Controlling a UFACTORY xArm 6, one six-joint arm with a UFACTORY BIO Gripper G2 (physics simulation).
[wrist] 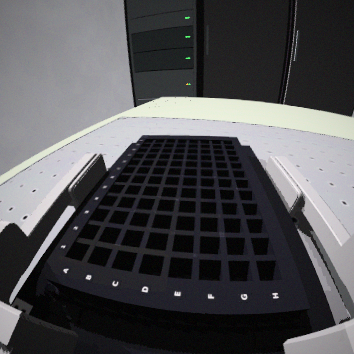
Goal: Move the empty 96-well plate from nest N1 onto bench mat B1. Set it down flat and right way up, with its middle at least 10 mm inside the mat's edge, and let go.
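Frame: origin at the arm's base, x ahead, y left, z up, level; metres.
Seen in the pictures: hand, tool point: [184, 181].
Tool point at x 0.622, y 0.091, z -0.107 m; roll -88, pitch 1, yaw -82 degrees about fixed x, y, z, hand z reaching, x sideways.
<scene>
A point is followed by its place in that frame.
The dark 96-well plate [175, 215] @[z -0.096, x 0.584, y 0.088 m] lies right way up in the middle of the wrist view, with its wells empty and letters A to H along the near edge. The dark nest N1 [175, 327] @[z -0.108, x 0.548, y 0.082 m] shows dimly under the plate's near edge; the seating between them is too dark to make out. My gripper [190, 182] @[z -0.107, x 0.622, y 0.091 m] has its two pads against the plate's long sides, left and right, and is shut on the plate. Bench mat B1 does not show in this view.
A pale bench top [310, 155] @[z -0.122, x 0.711, y -0.042 m] with rows of small holes surrounds the plate, with a light green-yellow border [225, 109] @[z -0.135, x 0.995, y 0.035 m] along its far edge. Beyond it stand a dark equipment rack [162, 89] with small green lights, dark cabinets [245, 50] and a grey wall [60, 60].
</scene>
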